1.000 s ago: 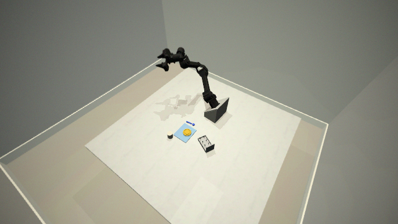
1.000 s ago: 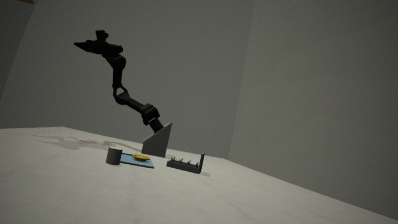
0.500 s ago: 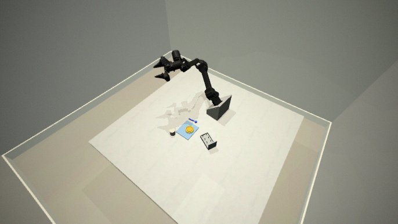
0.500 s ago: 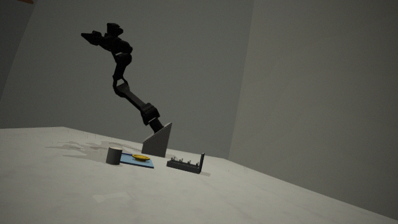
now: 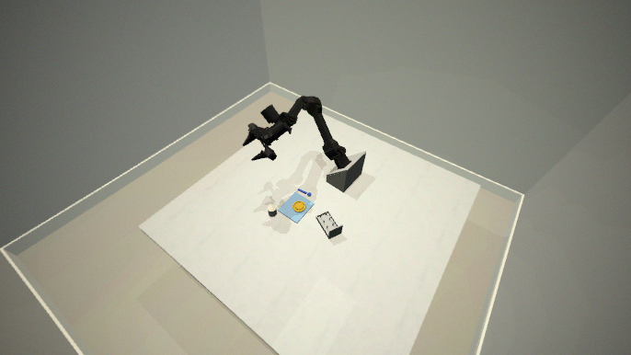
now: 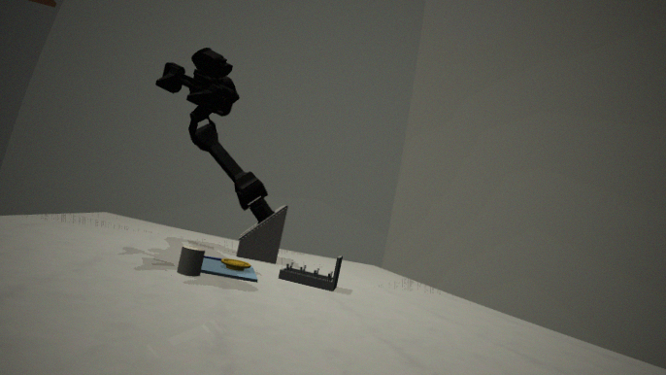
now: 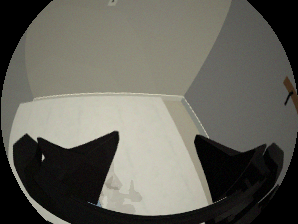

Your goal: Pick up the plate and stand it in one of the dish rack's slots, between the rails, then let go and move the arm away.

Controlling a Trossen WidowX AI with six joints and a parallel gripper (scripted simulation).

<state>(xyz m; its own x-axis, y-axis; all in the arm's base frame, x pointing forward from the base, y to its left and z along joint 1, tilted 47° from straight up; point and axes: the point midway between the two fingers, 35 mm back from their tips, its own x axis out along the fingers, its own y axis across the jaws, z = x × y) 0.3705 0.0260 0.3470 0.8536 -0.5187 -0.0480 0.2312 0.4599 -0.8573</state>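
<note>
Now: the yellow plate 11 cm behind my gripper tip, 20 cm to the left of it and 33 cm below it. The rest, counted from my gripper tip: dish rack: 14 cm behind, 38 cm to the left, 32 cm below; then cylinder cup: 1 cm ahead, 13 cm to the left, 32 cm below; then light blue mat: 10 cm behind, 19 cm to the left, 34 cm below.
</note>
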